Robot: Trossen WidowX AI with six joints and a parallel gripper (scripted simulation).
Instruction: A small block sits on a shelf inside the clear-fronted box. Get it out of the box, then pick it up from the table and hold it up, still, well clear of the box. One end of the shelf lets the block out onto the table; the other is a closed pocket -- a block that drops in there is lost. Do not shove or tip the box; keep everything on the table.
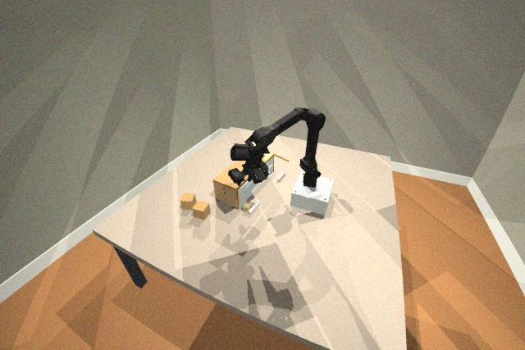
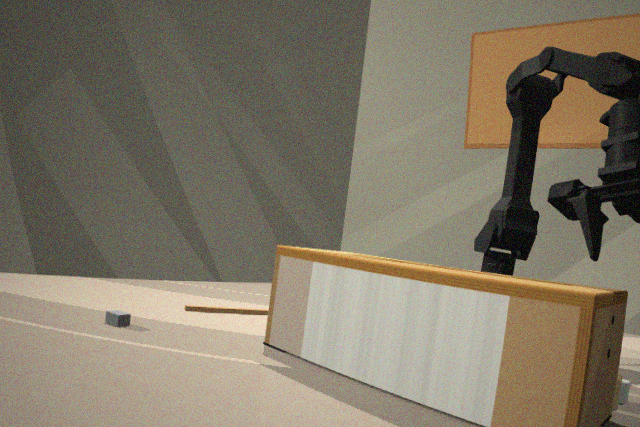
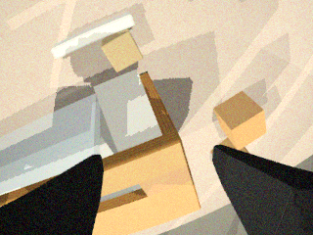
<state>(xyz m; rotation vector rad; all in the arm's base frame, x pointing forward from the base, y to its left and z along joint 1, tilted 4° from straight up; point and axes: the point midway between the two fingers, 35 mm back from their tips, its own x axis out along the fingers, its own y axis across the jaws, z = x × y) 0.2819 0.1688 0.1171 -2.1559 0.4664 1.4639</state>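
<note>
Right now the tan block is 10 mm behind my gripper tip and 150 mm below it. The rest, counted from my gripper tip: grey block: 180 mm ahead, 550 mm to the right, 150 mm below; then wooden box: 10 mm ahead, 180 mm to the right, 100 mm below; then thin wooden stick: 60 mm behind, 550 mm to the right, 160 mm below.
</note>
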